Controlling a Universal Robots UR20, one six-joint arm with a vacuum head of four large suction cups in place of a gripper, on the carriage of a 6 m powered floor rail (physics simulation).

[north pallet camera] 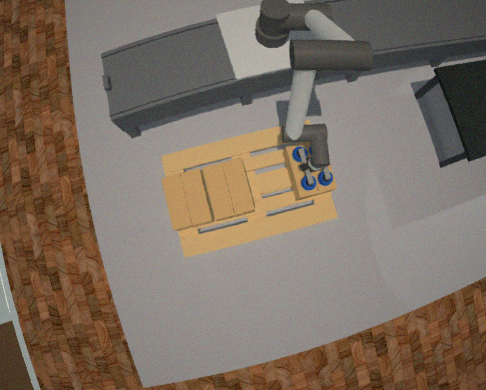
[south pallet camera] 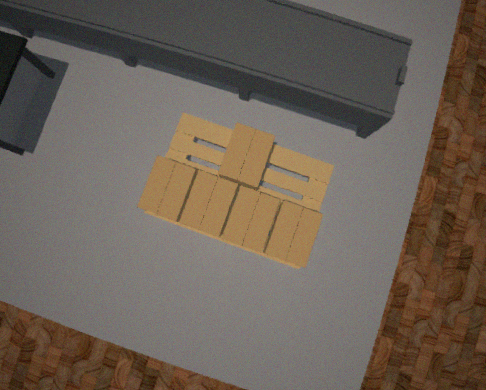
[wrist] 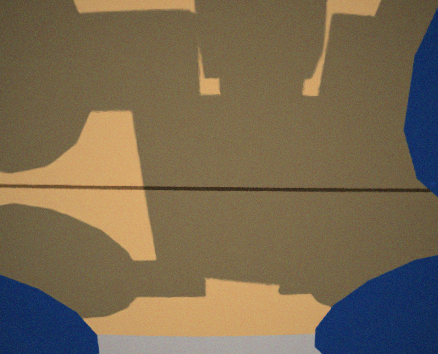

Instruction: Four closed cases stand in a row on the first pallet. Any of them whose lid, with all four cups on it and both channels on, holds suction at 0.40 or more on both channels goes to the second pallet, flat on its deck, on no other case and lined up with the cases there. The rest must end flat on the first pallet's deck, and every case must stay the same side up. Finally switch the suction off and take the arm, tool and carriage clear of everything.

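Places are measured from the arm's base along level axes (x ahead, y left, z up), in centimetres.
Pixels of known places: hand at its tool point: (wrist: 204, 244); arm's base at its link origin: (north pallet camera: 271, 34).
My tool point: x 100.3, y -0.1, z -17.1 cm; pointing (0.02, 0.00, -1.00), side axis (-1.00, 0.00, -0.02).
Note:
Ahead of a thing's pixels: the offset from my tool point to its middle. Level surfaces: height alone.
The north pallet (north pallet camera: 265, 225), the first, bears three closed cases. Two cases @(dx -2.4, dy -90.3, dz -14.8 cm) (north pallet camera: 177, 205) @(dx -1.5, dy -60.1, dz -14.8 cm) (north pallet camera: 237, 192) stand side by side at its left; a third case @(dx -0.3, dy +0.6, dz -14.8 cm) (north pallet camera: 296, 170) (wrist: 280, 225) stands at its right, apart from them. My suction head (north pallet camera: 312, 166) is above this third case, its blue cups apparently a little off the lid and holding nothing; the exact gap is hard to judge. The head's shadow covers much of the lid in the wrist view. The south pallet (south pallet camera: 305, 160), the second, bears a front row of several cases (south pallet camera: 165, 185) (south pallet camera: 295, 232) and one case (south pallet camera: 247, 155) behind them.
The floor rail (north pallet camera: 165, 70) (south pallet camera: 300, 55) runs behind both pallets. My arm's light carriage plate (north pallet camera: 245, 45) is on it, behind the north pallet. A dark table @(dz +13.1 cm) (north pallet camera: 465, 110) (south pallet camera: 10, 60) stands between the pallets, near the rail.

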